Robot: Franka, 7 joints.
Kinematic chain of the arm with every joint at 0, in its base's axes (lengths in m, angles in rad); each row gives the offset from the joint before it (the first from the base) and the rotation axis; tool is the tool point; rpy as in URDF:
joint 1: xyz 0 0 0.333 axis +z
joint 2: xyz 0 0 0 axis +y
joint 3: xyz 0 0 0.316 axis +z
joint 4: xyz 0.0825 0 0 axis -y
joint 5: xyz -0.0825 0 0.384 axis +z
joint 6: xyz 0 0 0 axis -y
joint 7: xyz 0.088 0 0 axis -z
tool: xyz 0 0 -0.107 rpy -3.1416 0 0
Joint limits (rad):
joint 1: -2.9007..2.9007
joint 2: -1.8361..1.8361
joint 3: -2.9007..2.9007
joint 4: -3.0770..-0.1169
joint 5: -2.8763..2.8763
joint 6: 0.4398..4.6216
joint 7: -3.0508..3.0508
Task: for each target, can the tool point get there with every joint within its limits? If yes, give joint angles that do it. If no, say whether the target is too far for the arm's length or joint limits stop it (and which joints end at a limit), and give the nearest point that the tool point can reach.
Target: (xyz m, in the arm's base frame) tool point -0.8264 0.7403 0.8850
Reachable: no: too far | nearest point -0.5721 0.5125 0.7151 | short by 0.381 m
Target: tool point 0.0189 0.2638 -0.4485
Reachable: no: joint limits stop it (at a limit: joint 2) | nearest point 0.0191 0.2665 -0.3605 | short by 0.088 m
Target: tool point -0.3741 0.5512 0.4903
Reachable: yes | joints -1.9755 -0.9617 -1.8577 -1.4948 -2.1024 3.2486 -1.4505
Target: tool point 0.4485 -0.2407 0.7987
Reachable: yes | joints -0.8519 0.0198 0.1078 -1.4951 -1.2266 3.8201 -1.5453
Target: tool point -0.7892 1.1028 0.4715
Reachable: no: too far | nearest point -0.4967 0.6940 0.4202 | short by 0.505 m
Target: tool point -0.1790 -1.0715 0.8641
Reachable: no: too far | nearest point -0.1270 -0.7602 0.7098 | short by 0.351 m
